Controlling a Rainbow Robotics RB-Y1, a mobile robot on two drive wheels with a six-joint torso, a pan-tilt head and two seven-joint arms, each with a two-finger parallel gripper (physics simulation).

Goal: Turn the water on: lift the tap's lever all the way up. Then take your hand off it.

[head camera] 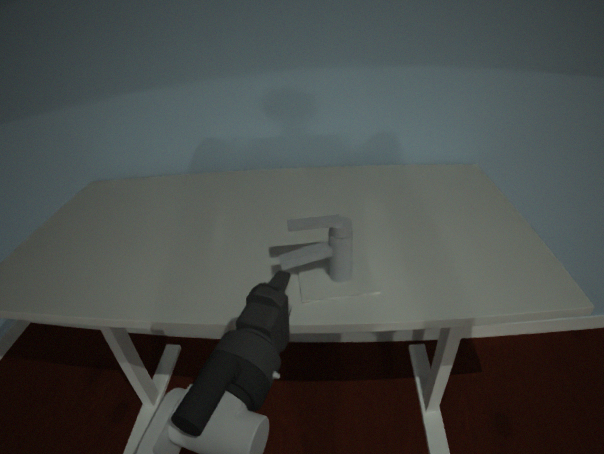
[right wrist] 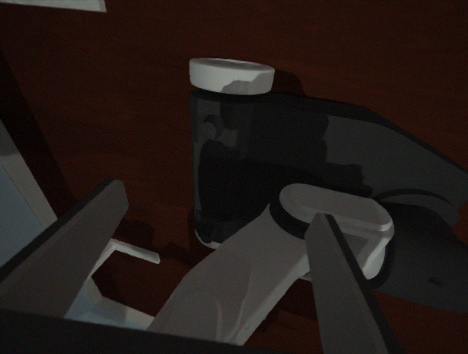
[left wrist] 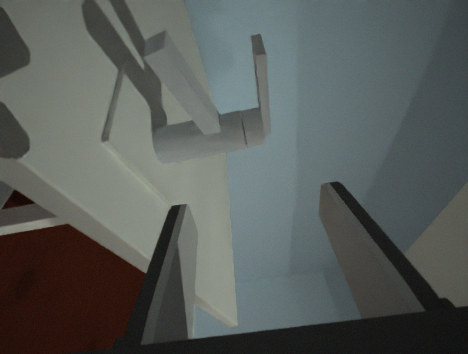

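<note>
The grey tap stands upright on the table, its round body on a thin plate. Its flat lever sticks out from the top of the body, about level. The thicker spout slants out below it. My left gripper is open with nothing between the fingers. It is apart from the lever, on the near side of the tap, its fingertips near the spout's end in the head view. My right gripper is open and empty, away from the tap.
The tap's thin base plate lies on the pale table. A blue-grey wall rises behind. The right wrist view shows my dark base, a white round part and red-brown floor.
</note>
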